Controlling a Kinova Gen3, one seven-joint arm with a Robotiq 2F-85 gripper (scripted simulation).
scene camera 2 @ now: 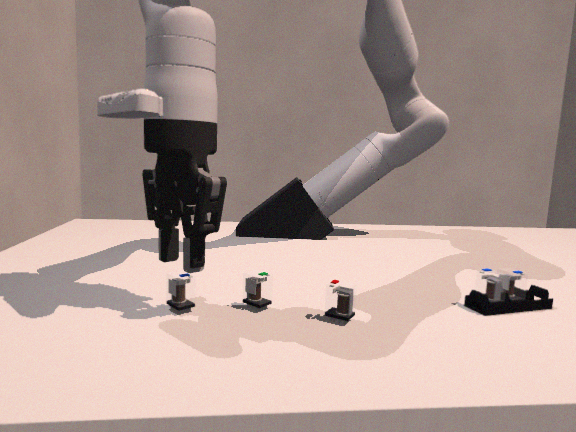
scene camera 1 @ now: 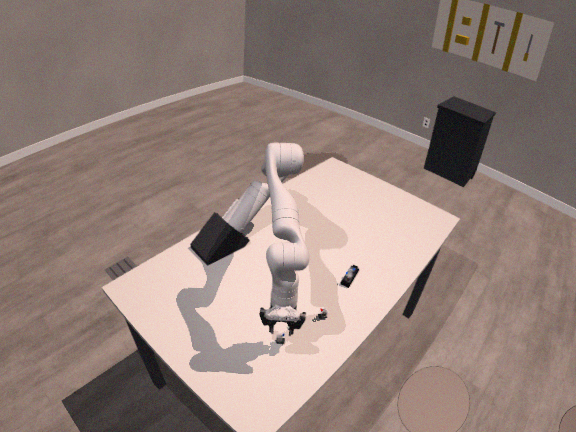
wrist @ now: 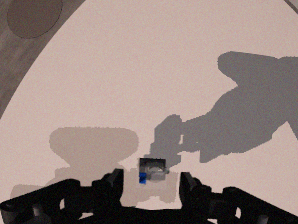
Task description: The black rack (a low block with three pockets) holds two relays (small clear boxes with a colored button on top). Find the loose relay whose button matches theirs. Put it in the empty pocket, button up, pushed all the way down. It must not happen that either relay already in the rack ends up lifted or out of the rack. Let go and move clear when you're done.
I see my gripper (scene camera 2: 180, 266) and a black rack (scene camera 2: 475, 300).
My gripper also shows in the wrist view (wrist: 151, 181). The wrist view does not show the black rack: it is out of frame.
